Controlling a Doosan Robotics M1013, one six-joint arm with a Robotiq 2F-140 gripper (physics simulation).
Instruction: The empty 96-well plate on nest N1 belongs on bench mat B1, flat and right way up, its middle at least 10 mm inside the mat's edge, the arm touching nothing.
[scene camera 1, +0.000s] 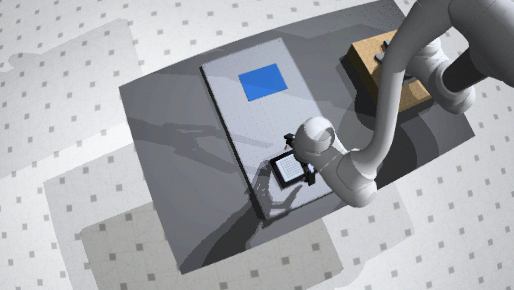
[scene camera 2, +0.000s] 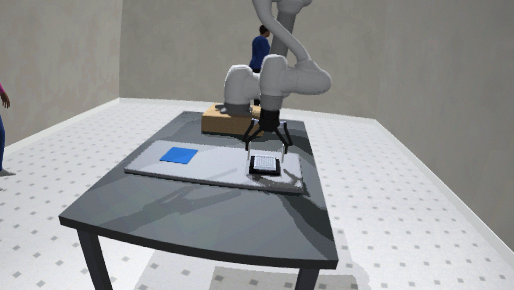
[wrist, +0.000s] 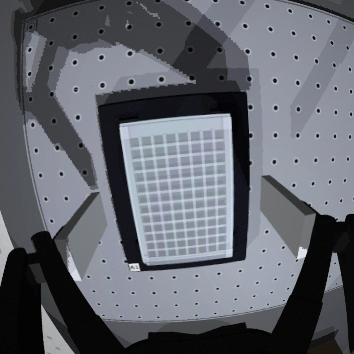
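Pixels of known places: gripper, between the fingertips: (scene camera 1: 296, 164) (scene camera 2: 265, 160) (wrist: 182, 201); arm's base, origin of its link: (scene camera 2: 236, 110).
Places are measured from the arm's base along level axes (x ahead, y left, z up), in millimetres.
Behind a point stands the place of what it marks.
The white 96-well plate (scene camera 1: 290, 167) @[z -60, x 638, y 169 mm] (scene camera 2: 264, 162) @[z -55, x 633, y 165 mm] (wrist: 182, 195) @[z -55, x 618, y 167 mm] sits flat in the black nest N1 (scene camera 1: 276, 174) @[z -69, x 696, y 168 mm] (scene camera 2: 265, 172) @[z -71, x 694, y 170 mm] (wrist: 241, 190) @[z -69, x 611, y 115 mm], grid side up. A small A1 label shows at the nest's corner in the wrist view. The blue bench mat B1 (scene camera 1: 263, 82) @[z -78, x 567, y -198 mm] (scene camera 2: 179, 155) @[z -78, x 576, y -200 mm] lies bare at the other end of the pegboard. My gripper (scene camera 1: 299, 157) @[z -53, x 614, y 168 mm] (scene camera 2: 266, 158) @[z -53, x 614, y 168 mm] (wrist: 182, 201) @[z -53, x 614, y 168 mm] is open and empty above the nest. Its two grey pads hang on either side of the plate and nest, with a gap at each side in the wrist view. Exact fingertip height is hard to tell.
The light grey pegboard (scene camera 1: 225, 100) @[z -82, x 741, y -193 mm] (scene camera 2: 215, 169) @[z -80, x 684, y -24 mm] (wrist: 300, 165) @[z -80, x 623, y 47 mm] lies on the dark table (scene camera 1: 165, 175) @[z -94, x 1084, y -17 mm] (scene camera 2: 200, 220) @[z -93, x 1035, y -22 mm]. A wooden block (scene camera 1: 364, 57) @[z -1, x 136, y -100 mm] (scene camera 2: 215, 124) @[z -49, x 153, y -102 mm] under the arm's base stands behind it. A person in blue (scene camera 2: 260, 49) stands behind the arm; another shows partly at the left edge.
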